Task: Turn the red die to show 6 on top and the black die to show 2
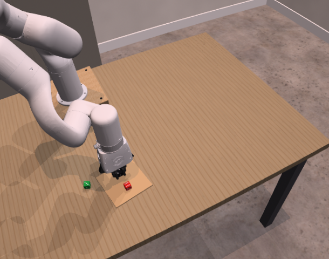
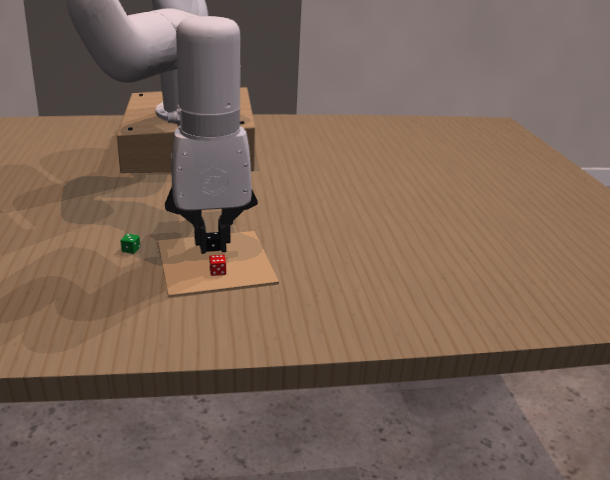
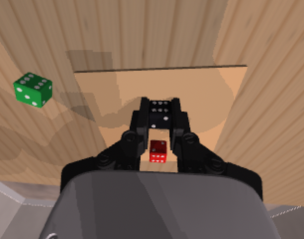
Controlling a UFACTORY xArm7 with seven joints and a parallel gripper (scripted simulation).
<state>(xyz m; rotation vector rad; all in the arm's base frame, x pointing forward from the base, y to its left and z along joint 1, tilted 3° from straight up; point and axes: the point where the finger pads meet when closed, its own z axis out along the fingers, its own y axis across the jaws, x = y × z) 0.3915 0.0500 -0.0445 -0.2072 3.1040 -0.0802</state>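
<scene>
The black die lies 10 mm below my hand. Round my hand: red die (60 mm ahead, 10 mm to the left, 10 mm below); tan mat (30 mm ahead, 20 mm below); green die (110 mm to the right, 20 mm below, 10 mm behind).
</scene>
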